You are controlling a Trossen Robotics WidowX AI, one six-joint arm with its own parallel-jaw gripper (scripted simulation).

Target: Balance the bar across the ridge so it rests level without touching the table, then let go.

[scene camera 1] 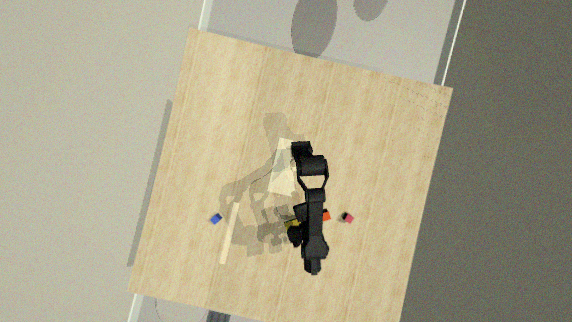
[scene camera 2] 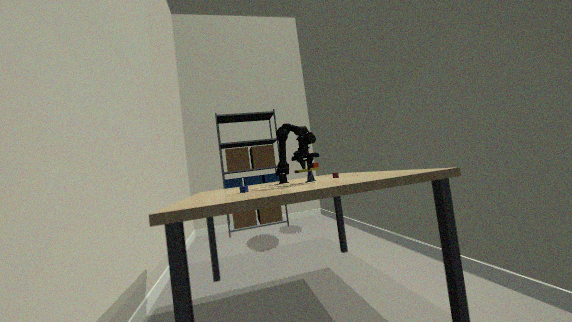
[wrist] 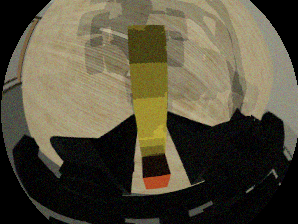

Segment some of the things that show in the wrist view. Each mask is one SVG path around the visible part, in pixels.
My gripper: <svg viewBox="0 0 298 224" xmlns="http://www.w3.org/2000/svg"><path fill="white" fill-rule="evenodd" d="M49 217L49 221L51 221L52 224L67 224L67 222L56 220L56 218L53 218L52 216ZM285 128L283 121L270 112L262 115L262 131L257 137L247 131L251 116L210 127L168 112L166 127L193 186L148 196L128 196L132 194L137 144L134 115L100 139L49 137L64 161L60 179L39 159L39 145L31 136L24 135L13 147L13 164L25 192L61 216L88 224L128 224L125 218L156 217L160 224L249 224L279 188L273 172L262 179L281 157ZM213 202L213 205L202 209L201 213L189 217L188 210L208 204L209 201Z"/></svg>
A bar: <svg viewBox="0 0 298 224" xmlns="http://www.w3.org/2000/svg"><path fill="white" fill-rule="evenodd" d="M129 26L130 81L132 81L132 100L134 116L136 116L138 143L141 145L142 180L144 180L146 189L166 188L169 185L170 168L165 156L169 84L168 59L166 59L166 49L168 47L166 47L165 26Z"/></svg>
